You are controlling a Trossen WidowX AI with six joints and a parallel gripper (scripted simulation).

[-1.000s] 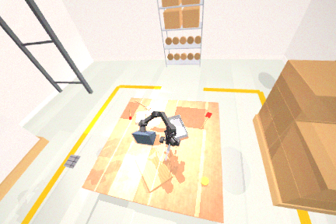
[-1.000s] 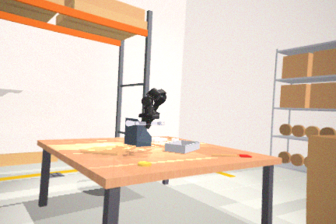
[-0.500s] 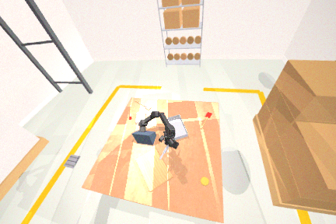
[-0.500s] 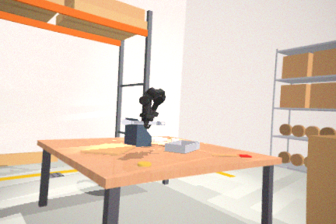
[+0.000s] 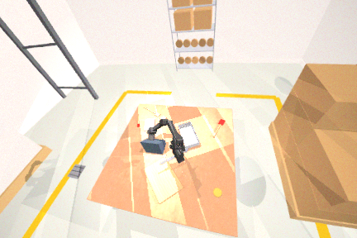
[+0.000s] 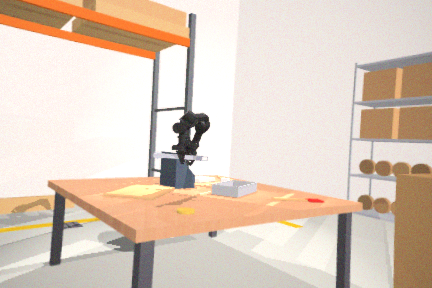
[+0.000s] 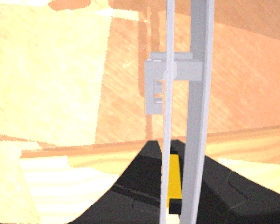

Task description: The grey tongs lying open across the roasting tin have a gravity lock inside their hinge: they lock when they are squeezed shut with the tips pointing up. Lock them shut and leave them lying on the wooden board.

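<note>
My gripper tip is now 1 cm short of the yellow lock tab, 1 cm to the right of it and 4 cm below it. Also, from my gripper tip: tong arm (3 cm behind, 2 cm to the right, 4 cm above); silver roasting tin (1 cm ahead, 35 cm to the left, 13 cm below); wooden board (13 cm behind, 16 cm to the right, 15 cm below).
</note>
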